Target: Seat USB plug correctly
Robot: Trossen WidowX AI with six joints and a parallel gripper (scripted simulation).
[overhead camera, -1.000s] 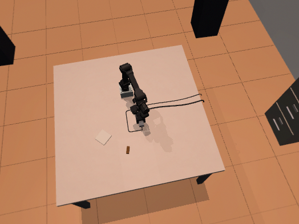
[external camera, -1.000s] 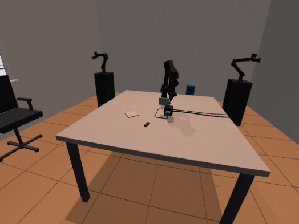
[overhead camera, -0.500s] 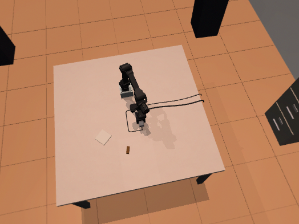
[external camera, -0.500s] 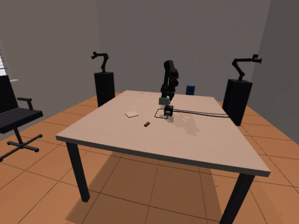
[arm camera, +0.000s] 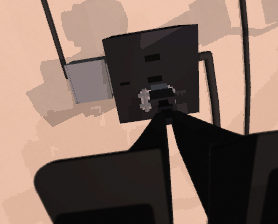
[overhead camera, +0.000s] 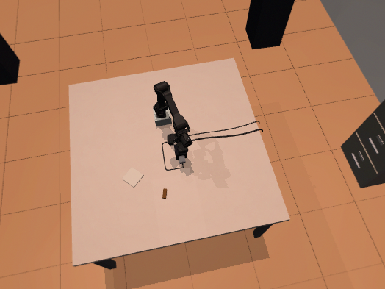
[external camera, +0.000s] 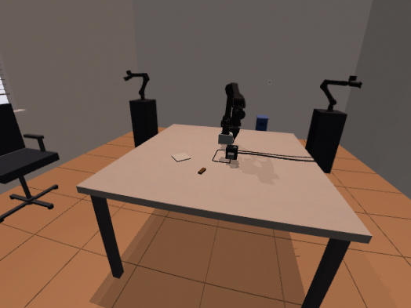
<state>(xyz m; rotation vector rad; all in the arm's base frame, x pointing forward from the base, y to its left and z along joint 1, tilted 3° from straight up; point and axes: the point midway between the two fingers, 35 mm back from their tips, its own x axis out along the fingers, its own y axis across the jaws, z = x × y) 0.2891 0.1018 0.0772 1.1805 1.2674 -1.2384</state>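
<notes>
The dark USB plug is 20 mm below my gripper tip. From my gripper tip the other things lie so: white flat pad (110 mm ahead, 340 mm to the right, 130 mm below); small brown block (260 mm ahead, 150 mm to the right, 130 mm below); metal socket frame (10 mm to the left, 60 mm below).
</notes>
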